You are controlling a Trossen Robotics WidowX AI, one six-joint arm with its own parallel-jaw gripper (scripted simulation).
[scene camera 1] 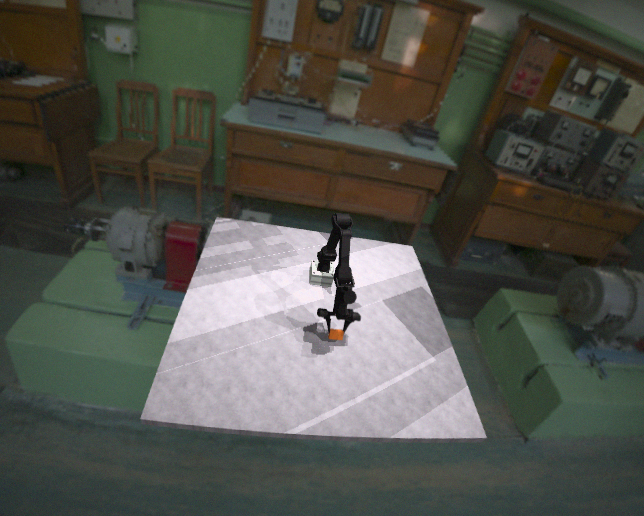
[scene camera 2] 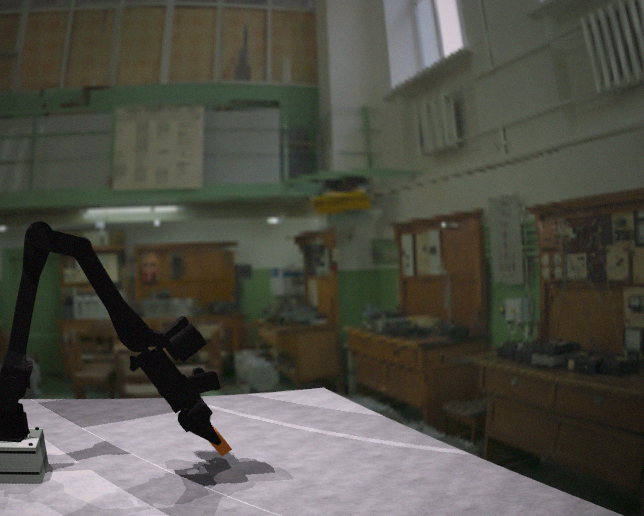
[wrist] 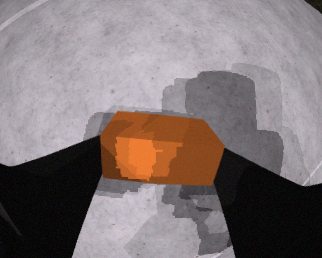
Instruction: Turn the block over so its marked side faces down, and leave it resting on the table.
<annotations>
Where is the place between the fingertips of the gripper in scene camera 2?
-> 216, 439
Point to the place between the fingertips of the gripper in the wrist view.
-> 160, 147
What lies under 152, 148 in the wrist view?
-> An orange block.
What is the gripper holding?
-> An orange block.
</annotations>
